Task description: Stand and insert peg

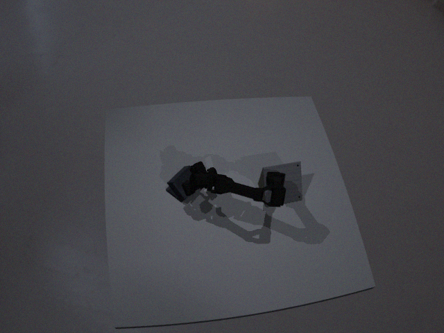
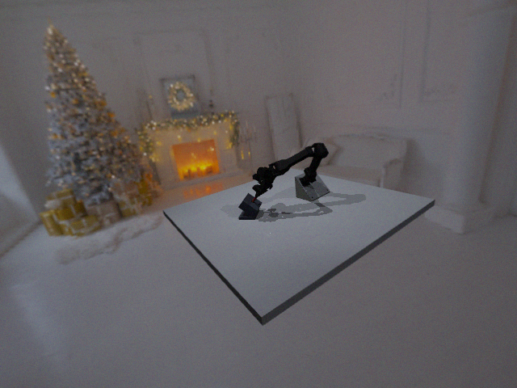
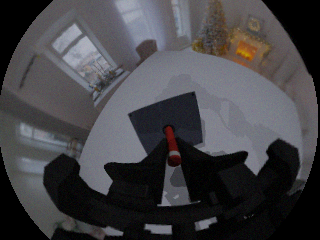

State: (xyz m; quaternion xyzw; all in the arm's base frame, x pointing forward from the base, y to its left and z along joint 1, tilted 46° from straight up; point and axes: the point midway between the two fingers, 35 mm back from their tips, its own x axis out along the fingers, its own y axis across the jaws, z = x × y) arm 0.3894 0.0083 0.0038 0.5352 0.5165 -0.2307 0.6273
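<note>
The dark sloped panel lies 5 cm below my gripper tip, 3 cm to the right of it and 3 cm ahead of it. Round my gripper tip: red peg 1 cm to the left, 1 cm behind, 1 cm above.
</note>
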